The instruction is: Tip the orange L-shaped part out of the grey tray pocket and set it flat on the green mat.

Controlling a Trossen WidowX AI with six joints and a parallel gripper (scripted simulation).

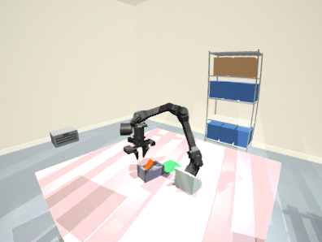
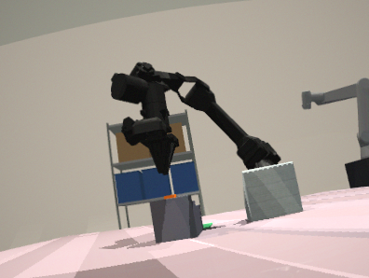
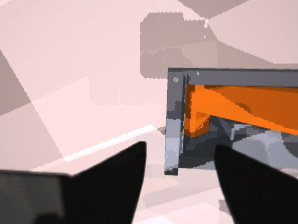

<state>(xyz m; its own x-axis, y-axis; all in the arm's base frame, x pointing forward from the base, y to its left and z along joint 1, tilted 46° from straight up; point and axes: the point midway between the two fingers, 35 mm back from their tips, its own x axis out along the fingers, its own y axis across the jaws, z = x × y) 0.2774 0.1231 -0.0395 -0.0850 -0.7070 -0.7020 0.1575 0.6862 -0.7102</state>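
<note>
Now: gripper tip 1 cm past the orange L-shaped part, 4 cm to the left of it and 10 cm above it. The rest, counted from my gripper tip: green mat (4 cm behind, 22 cm to the right, 16 cm below).
</note>
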